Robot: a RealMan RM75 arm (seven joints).
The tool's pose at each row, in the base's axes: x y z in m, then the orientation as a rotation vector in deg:
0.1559 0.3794 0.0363 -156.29 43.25 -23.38
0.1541 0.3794 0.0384 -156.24 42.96 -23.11
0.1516 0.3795 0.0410 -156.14 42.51 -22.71
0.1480 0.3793 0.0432 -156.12 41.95 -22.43
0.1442 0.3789 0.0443 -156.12 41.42 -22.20
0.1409 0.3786 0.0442 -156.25 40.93 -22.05
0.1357 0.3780 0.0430 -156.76 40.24 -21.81
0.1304 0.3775 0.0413 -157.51 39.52 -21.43
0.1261 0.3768 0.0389 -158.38 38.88 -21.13
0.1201 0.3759 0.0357 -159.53 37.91 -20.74
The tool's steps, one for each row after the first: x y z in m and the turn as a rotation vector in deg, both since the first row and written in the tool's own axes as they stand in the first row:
-0.0011 0.0001 -0.0025 0.12 -0.24 -0.13
-0.0027 0.0003 -0.0058 0.34 -0.60 -0.34
-0.0051 0.0013 -0.0091 0.52 -0.88 -0.65
-0.0078 0.0030 -0.0114 0.67 -1.13 -0.95
-0.0104 0.0048 -0.0125 0.70 -1.29 -1.28
-0.0146 0.0080 -0.0133 0.43 -1.50 -1.84
-0.0190 0.0114 -0.0136 -0.07 -1.77 -2.47
-0.0226 0.0148 -0.0130 -0.70 -1.95 -3.09
-0.0277 0.0193 -0.0123 -1.51 -2.20 -3.98

